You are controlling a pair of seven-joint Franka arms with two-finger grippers.
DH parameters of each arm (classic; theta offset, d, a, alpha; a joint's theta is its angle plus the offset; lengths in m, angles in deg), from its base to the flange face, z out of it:
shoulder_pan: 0 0.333 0 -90
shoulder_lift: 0 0 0 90
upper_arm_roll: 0 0.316 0.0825 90
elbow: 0 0 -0.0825 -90
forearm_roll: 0 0.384 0 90
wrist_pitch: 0 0 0.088 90
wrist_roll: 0 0.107 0 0
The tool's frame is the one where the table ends.
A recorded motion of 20 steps. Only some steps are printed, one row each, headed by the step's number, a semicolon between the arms.
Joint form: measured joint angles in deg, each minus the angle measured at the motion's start. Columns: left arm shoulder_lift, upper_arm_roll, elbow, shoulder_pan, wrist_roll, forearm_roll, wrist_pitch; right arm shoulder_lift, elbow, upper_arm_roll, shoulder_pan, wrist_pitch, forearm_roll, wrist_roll.
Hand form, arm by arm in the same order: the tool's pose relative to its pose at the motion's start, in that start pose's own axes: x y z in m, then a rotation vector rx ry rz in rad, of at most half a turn. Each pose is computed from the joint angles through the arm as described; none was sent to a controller.
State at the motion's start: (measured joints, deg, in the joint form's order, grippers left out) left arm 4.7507 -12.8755 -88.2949 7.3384 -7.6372 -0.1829 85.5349; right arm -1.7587 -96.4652 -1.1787 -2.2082 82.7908 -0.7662 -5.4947
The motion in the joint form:
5: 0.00 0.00 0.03 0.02 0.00 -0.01 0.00; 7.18 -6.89 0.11 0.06 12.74 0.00 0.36
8: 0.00 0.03 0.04 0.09 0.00 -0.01 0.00; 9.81 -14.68 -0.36 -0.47 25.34 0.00 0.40
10: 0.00 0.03 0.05 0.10 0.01 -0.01 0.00; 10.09 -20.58 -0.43 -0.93 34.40 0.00 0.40
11: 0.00 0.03 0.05 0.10 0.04 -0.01 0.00; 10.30 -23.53 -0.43 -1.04 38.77 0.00 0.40
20: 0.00 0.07 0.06 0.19 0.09 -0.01 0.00; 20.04 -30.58 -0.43 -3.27 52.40 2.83 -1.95
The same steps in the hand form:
5: 0.0000 -0.0002 -0.0002 -0.0003 0.0005 -0.0003; 0.0588 0.0019 0.0992 -0.0009 -0.0233 0.0006
8: 0.0001 -0.0012 -0.0003 -0.0005 0.0007 -0.0021; 0.0768 0.0122 0.1698 -0.0023 0.0146 0.0162
10: 0.0002 -0.0012 -0.0004 -0.0005 0.0008 -0.0021; 0.0770 0.0167 0.2074 -0.0053 0.0647 0.0239
11: 0.0002 -0.0012 -0.0004 -0.0005 0.0008 -0.0015; 0.0754 0.0172 0.2268 -0.0069 0.0857 0.0252
20: 0.0003 -0.0025 -0.0005 -0.0008 0.0010 -0.0029; 0.0758 0.0352 0.3534 0.0381 0.0356 0.0535

